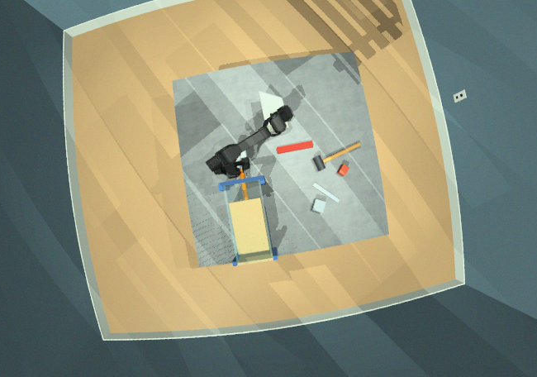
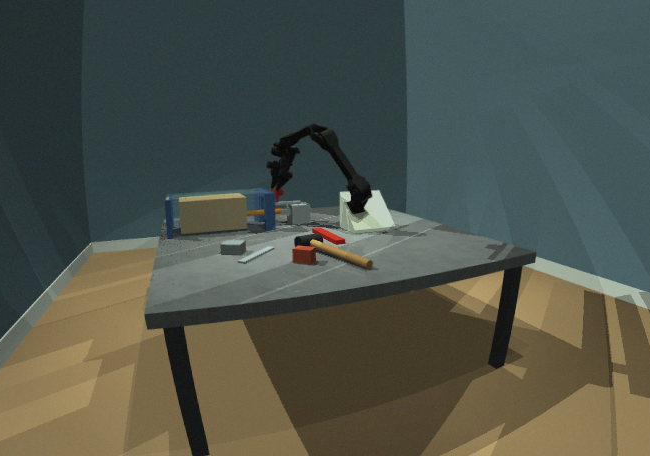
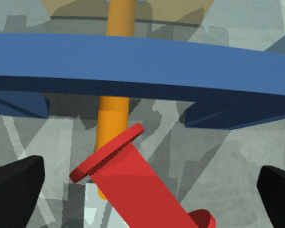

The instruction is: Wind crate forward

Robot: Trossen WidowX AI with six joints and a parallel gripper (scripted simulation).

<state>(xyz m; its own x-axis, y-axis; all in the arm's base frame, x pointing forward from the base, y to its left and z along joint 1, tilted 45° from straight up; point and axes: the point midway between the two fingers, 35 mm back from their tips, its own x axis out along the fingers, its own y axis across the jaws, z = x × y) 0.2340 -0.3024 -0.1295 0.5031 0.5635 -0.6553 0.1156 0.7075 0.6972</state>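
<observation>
Now: gripper tip 1 cm past the red spool-shaped handle grip and 3 cm above it. Round my gripper tip: clear-panelled cubby: 29 cm ahead, 1 cm to the right, 5 cm below; then winch handle: 5 cm behind, 2 cm to the left, 6 cm below; then grey winch: 13 cm behind, 3 cm to the left, 13 cm below.
</observation>
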